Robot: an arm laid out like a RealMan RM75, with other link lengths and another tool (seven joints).
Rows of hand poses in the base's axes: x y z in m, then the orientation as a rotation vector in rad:
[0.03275, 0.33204, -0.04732, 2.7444, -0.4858, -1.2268]
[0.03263, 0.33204, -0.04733, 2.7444, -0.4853, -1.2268]
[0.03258, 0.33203, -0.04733, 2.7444, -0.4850, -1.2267]
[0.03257, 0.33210, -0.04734, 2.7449, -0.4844, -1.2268]
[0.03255, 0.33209, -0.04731, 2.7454, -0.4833, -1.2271]
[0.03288, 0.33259, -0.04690, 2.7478, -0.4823, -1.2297]
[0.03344, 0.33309, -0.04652, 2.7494, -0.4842, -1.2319]
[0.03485, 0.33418, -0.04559, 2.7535, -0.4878, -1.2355]
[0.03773, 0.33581, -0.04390, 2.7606, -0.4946, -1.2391]
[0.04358, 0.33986, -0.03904, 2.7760, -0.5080, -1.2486]
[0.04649, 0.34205, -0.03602, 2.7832, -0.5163, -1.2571]
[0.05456, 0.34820, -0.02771, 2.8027, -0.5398, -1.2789]
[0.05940, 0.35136, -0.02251, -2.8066, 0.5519, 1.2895]
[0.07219, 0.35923, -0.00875, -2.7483, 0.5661, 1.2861]
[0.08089, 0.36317, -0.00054, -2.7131, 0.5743, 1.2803]
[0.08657, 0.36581, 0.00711, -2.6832, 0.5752, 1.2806]
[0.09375, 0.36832, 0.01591, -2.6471, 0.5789, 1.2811]
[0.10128, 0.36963, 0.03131, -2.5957, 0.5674, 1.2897]
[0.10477, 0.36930, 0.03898, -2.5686, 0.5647, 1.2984]
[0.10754, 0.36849, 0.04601, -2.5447, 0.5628, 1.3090]
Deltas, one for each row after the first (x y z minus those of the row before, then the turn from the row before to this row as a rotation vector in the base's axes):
[-0.00012, 0.00000, -0.00001, 0.0001, 0.0000, 0.0003]
[-0.00005, -0.00001, 0.00000, 0.0000, 0.0000, 0.0002]
[-0.00001, 0.00007, -0.00001, 0.0005, -0.0001, 0.0002]
[-0.00002, -0.00001, 0.00003, 0.0007, 0.0000, 0.0005]
[0.00033, 0.00050, 0.00041, 0.0033, 0.0005, -0.0004]
[0.00056, 0.00050, 0.00038, 0.0021, 0.0004, -0.0021]
[0.00141, 0.00109, 0.00093, 0.0045, 0.0001, -0.0040]
[0.00288, 0.00163, 0.00169, 0.0066, -0.0013, -0.0069]
[0.00585, 0.00405, 0.00486, 0.0153, -0.0019, -0.0143]
[0.00291, 0.00219, 0.00302, 0.0088, 0.0011, -0.0087]
[0.00807, 0.00615, 0.00831, 0.0234, 0.0021, -0.0239]
[0.00484, 0.00316, 0.00520, 0.0141, 0.0019, -0.0139]
[0.01279, 0.00787, 0.01376, 0.0414, 0.0046, -0.0358]
[0.00870, 0.00394, 0.00821, 0.0259, 0.0006, -0.0223]
[0.00568, 0.00264, 0.00765, 0.0233, 0.0037, -0.0149]
[0.00718, 0.00251, 0.00880, 0.0268, 0.0049, -0.0193]
[0.00753, 0.00131, 0.01540, 0.0437, 0.0113, -0.0172]
[0.00349, -0.00033, 0.00767, 0.0205, 0.0093, -0.0097]
[0.00277, -0.00081, 0.00703, 0.0171, 0.0104, -0.0080]

